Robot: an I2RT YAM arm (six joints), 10 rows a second.
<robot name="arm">
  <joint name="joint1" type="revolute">
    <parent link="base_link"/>
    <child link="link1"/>
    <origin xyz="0 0 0.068" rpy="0 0 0"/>
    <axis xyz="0 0 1"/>
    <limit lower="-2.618" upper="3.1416"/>
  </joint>
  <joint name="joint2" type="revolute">
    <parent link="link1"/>
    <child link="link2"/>
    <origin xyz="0.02 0.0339 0.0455" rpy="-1.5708 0 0"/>
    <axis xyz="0 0 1"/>
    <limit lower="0" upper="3.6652"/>
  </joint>
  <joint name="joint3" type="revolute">
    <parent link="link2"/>
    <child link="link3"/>
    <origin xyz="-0.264 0 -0.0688" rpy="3.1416 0 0"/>
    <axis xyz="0 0 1"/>
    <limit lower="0" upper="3.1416"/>
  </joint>
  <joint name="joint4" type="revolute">
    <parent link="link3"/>
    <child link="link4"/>
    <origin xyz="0.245 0.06 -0.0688" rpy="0 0 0"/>
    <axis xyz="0 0 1"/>
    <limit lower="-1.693" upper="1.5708"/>
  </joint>
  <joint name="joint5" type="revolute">
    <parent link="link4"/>
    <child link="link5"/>
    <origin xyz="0.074 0.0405 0.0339" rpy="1.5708 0 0"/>
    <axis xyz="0 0 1"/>
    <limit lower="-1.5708" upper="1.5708"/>
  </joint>
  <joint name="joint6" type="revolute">
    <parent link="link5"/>
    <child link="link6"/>
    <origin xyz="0.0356 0 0.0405" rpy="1.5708 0 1.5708"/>
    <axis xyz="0 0 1"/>
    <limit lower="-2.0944" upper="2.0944"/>
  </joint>
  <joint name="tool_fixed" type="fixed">
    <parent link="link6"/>
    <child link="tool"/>
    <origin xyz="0 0 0" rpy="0 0 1.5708"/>
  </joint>
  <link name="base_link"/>
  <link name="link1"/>
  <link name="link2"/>
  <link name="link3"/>
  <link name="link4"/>
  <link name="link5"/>
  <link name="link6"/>
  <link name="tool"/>
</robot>
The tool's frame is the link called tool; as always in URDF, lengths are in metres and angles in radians.
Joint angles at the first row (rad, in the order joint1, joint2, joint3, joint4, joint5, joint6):
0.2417, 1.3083, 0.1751, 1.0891, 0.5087, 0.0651
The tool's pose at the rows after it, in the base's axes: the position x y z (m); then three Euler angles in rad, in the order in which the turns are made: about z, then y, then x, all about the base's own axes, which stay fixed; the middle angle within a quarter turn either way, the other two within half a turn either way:
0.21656, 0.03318, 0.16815, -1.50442, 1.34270, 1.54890
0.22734, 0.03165, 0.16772, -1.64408, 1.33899, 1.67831
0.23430, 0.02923, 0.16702, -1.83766, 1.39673, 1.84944
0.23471, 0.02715, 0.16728, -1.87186, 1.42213, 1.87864
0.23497, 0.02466, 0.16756, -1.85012, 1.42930, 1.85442
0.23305, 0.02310, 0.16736, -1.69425, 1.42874, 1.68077
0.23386, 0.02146, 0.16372, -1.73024, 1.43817, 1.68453
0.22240, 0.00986, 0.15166, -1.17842, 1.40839, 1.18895
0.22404, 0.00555, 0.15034, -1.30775, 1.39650, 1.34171
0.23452, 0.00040, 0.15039, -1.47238, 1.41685, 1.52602
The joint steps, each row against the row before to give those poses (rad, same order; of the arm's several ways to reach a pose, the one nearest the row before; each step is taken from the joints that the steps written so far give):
-0.0188, 0.0490, 0.0004, 0.0982, -0.0578, -0.0225
-0.0193, 0.0326, 0.0417, -0.0418, -0.0169, 0.0002
-0.0289, 0.0158, 0.0233, -0.0309, -0.0923, -0.0181
-0.0148, -0.0005, -0.0011, 0.0041, -0.0403, -0.0071
-0.0134, 0.0012, -0.0014, 0.0086, -0.0192, -0.0045
-0.0053, 0.0089, -0.0130, 0.0469, 0.0001, -0.0232
-0.0103, 0.0283, -0.0050, 0.0338, -0.0197, -0.0326
-0.0499, 0.1132, -0.0763, 0.2671, -0.0311, 0.0436
-0.0199, -0.0040, 0.0064, -0.0319, -0.0008, 0.0272
-0.0317, 0.0075, 0.0426, -0.0686, -0.0476, 0.0248

